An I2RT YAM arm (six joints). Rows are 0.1 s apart.
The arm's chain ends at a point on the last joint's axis. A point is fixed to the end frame.
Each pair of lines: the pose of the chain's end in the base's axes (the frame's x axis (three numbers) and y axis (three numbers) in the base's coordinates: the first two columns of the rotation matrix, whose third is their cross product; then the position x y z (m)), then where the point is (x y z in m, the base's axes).
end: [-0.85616 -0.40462 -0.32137 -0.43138 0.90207 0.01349 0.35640 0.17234 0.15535]
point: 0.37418 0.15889 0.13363
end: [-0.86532 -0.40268 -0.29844 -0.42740 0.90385 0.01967 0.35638 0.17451 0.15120]
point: 0.37357 0.16088 0.12912
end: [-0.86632 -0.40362 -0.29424 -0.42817 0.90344 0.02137 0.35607 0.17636 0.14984]
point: 0.37317 0.16274 0.12768
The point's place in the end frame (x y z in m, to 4 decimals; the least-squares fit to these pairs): -0.0028 -0.0201 0.0236
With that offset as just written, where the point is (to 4 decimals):
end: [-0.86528 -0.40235 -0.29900 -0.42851 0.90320 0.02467 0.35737 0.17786 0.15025]
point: 0.3745 0.1644 0.1281
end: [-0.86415 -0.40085 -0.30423 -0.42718 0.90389 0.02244 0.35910 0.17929 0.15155]
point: 0.3764 0.1658 0.1295
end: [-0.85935 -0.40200 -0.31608 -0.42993 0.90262 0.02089 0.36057 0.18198 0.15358]
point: 0.3782 0.1686 0.1317
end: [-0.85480 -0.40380 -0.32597 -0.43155 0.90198 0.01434 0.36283 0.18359 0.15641]
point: 0.3807 0.1702 0.1347
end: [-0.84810 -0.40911 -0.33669 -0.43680 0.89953 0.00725 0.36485 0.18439 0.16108]
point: 0.3831 0.1711 0.1397
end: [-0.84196 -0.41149 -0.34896 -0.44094 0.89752 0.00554 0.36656 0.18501 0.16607]
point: 0.3851 0.1719 0.1448
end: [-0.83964 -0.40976 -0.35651 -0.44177 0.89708 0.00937 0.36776 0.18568 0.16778]
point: 0.3864 0.1727 0.1465
